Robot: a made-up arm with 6 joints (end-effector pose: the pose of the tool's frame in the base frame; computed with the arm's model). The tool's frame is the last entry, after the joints.
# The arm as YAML. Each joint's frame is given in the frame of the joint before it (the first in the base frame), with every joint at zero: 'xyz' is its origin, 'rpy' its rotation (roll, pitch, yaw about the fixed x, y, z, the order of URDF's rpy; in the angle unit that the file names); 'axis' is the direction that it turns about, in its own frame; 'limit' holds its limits. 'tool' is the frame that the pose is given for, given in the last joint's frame.
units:
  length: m
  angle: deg
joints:
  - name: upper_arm
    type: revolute
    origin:
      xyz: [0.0, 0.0, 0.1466]
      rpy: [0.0, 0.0, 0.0]
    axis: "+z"
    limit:
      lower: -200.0
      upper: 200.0
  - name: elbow
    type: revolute
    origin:
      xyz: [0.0, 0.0, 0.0]
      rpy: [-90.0, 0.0, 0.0]
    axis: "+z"
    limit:
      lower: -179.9
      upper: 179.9
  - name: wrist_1
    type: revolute
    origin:
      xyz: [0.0, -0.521, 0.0]
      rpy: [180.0, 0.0, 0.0]
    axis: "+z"
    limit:
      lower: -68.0
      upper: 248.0
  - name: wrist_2
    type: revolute
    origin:
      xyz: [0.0, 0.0, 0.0]
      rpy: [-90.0, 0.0, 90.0]
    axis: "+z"
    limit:
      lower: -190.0
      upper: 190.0
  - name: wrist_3
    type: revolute
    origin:
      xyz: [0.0, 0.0, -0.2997]
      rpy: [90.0, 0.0, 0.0]
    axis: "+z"
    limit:
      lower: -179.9
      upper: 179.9
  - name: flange
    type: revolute
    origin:
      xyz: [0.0, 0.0, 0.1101]
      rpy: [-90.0, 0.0, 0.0]
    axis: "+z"
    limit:
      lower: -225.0
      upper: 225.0
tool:
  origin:
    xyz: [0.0, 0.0, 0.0]
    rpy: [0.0, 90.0, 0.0]
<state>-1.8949 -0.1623 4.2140 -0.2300 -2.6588 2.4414</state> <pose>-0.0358 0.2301 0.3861 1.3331 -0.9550 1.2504</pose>
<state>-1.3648 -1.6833 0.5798 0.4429 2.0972 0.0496</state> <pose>-0.2498 0.7092 0.2887 1.6313 1.2079 -0.8018</pose>
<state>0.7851 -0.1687 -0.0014 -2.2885 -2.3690 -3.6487</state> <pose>0.1057 0.2080 0.6283 0.5481 -2.2170 1.9597</pose>
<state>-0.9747 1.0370 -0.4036 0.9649 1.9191 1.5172</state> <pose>0.2721 -0.5128 0.1263 -1.6006 -0.3488 -0.3167</pose>
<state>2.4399 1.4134 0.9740 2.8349 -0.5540 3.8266</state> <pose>-0.6787 0.4362 0.1309 -0.1087 -0.5078 2.2211</pose>
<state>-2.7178 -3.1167 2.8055 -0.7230 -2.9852 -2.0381</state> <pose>-0.2543 -0.0241 -0.5482 -1.7302 -0.4518 0.0107</pose>
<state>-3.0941 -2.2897 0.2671 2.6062 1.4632 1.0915</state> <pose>0.6767 -0.0626 -0.0779 -0.0948 -1.5214 -1.2006</pose>
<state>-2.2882 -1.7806 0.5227 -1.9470 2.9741 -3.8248</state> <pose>0.4472 0.4510 0.3294 -1.3500 1.7721 1.9834</pose>
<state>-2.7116 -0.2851 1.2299 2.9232 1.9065 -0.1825</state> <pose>0.1845 -0.0337 0.9471 -0.8194 2.5834 -0.0800</pose>
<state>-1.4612 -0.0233 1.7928 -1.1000 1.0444 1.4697</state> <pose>-0.0485 -0.0157 0.9820 -0.9201 -2.3188 -1.8175</pose>
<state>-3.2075 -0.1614 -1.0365 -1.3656 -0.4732 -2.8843</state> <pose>-0.0241 0.0241 0.3617 0.2079 1.6551 -1.3463</pose>
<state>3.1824 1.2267 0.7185 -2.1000 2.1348 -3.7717</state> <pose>-0.7032 -0.0843 0.0935 -1.5820 -0.6328 0.7464</pose>
